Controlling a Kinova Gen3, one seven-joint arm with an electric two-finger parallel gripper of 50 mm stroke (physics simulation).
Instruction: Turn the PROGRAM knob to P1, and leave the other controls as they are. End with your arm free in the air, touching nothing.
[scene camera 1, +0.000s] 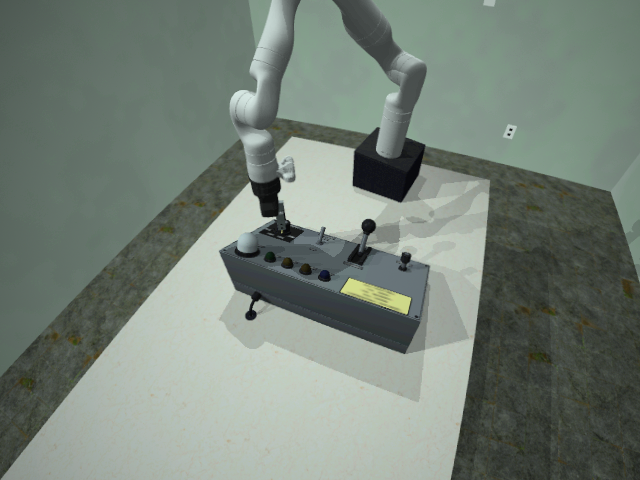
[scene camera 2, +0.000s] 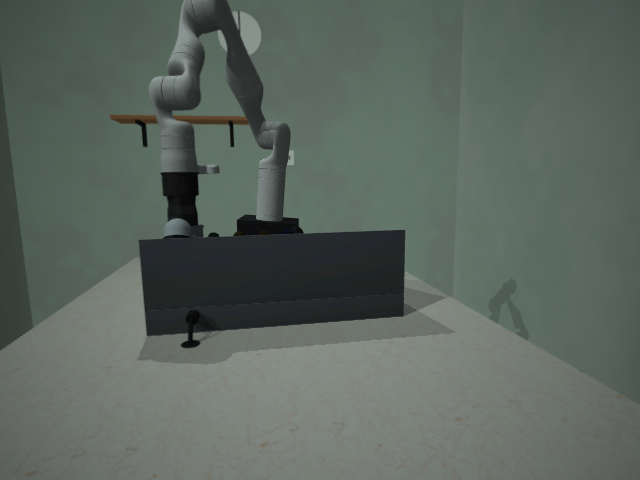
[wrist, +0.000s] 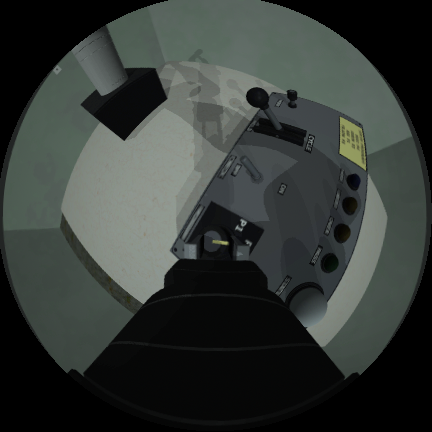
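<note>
The PROGRAM knob is a round black knob on a black plate at the panel's back left corner. Its yellow pointer line points right in the wrist view, towards a partly covered label; the P1 label lies further up, off the line. My gripper is down at the plate, shut on the knob, one finger on each side. In scene camera 2 the knob is hidden behind the grey control box.
On the panel stand a white dome near the gripper, a toggle switch, a ball-topped lever, a small black knob and several coloured buttons. A black crank is at the front.
</note>
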